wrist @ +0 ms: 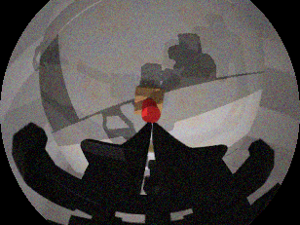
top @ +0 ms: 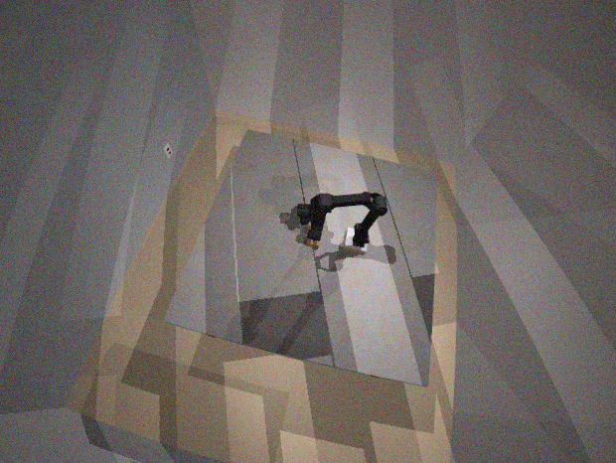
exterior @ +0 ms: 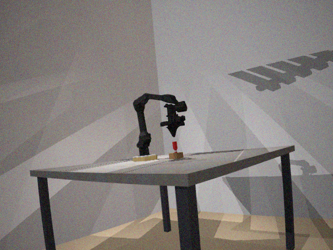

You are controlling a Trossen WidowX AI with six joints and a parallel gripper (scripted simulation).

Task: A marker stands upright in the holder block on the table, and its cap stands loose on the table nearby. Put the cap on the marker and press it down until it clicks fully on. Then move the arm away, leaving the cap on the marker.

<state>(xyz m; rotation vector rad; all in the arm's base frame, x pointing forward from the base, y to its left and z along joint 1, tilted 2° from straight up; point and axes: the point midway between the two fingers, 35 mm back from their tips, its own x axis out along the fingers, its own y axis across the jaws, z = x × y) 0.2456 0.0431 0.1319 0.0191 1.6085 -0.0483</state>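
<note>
Right now the red cap is 50 mm below my gripper tip. From my gripper tip the other things lie so: tan holder block (120 mm below).
</note>
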